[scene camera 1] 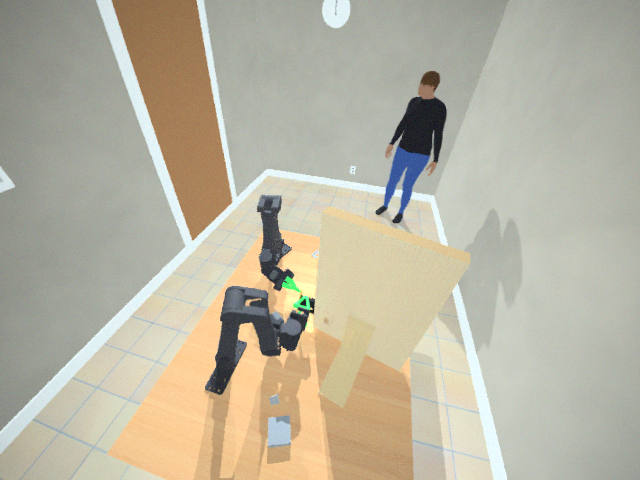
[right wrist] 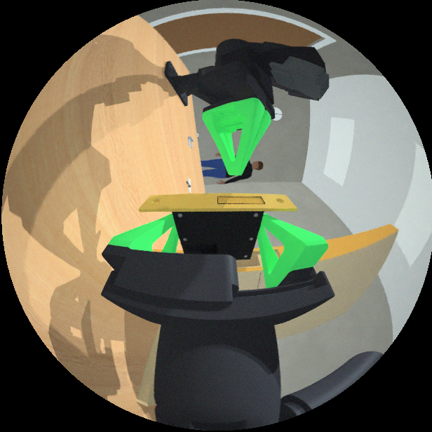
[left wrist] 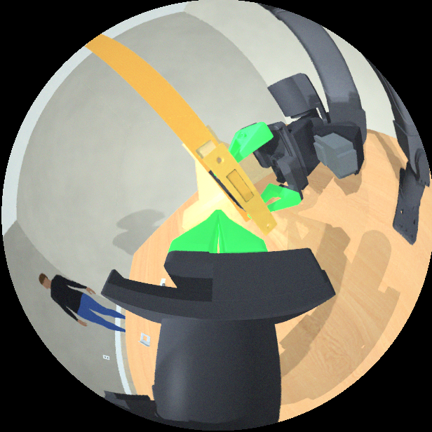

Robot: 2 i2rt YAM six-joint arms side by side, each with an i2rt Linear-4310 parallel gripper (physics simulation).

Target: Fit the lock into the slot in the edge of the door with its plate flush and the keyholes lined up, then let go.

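Frame: origin at the left arm's base, x ahead, y left, z up, level; millimetres.
Seen in the pictures: left gripper, fingertip midpoint: (scene camera 1: pixel 300 291); right gripper, fingertip midpoint: (scene camera 1: pixel 305 302); right arm's base, origin of the base link: (scene camera 1: pixel 227 364).
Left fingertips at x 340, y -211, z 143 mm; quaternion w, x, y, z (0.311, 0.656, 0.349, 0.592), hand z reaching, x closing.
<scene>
Offsets run from my left fingertips to a thing's top centre. "*": to the spot under its first point. Level surfaces: height alone.
The lock (left wrist: pixel 240 185) (right wrist: pixel 220 232) has a brass plate and a black body. My right gripper (left wrist: pixel 234 198) (right wrist: pixel 217 215) is shut on the lock's body, one green finger on each side. The upright door {286 mm ahead, 7 mm left, 457 mm up} (scene camera 1: pixel 387 279) (left wrist: pixel 150 90) (right wrist: pixel 360 280) has an orange edge with a pale slot (left wrist: pixel 206 148), partly covered by the lock. In the left wrist view a dark strip of body shows between plate and door edge, so the plate stands off the edge. My left gripper (scene camera 1: pixel 300 291) (left wrist: pixel 218 214) (right wrist: pixel 234 175) is shut and empty, facing the plate. A small keyhole {* 149 mm ahead, 13 mm right, 58 mm down} (scene camera 1: pixel 326 320) shows low on the door's face.
A slanted board {125 mm down} (scene camera 1: pixel 351 361) props the door. A grey block {233 mm ahead, 395 mm right, 107 mm down} (scene camera 1: pixel 279 431) and a smaller grey piece {164 mm ahead, 343 mm right, 67 mm down} (scene camera 1: pixel 273 399) lie on the wooden surface {144 mm down} (scene camera 1: pixel 180 423) at the bottom. A small white item {164 mm back, 361 mm left, 133 mm down} (scene camera 1: pixel 315 254) lies behind the grippers. A person (scene camera 1: pixel 421 124) stands at the back.
</scene>
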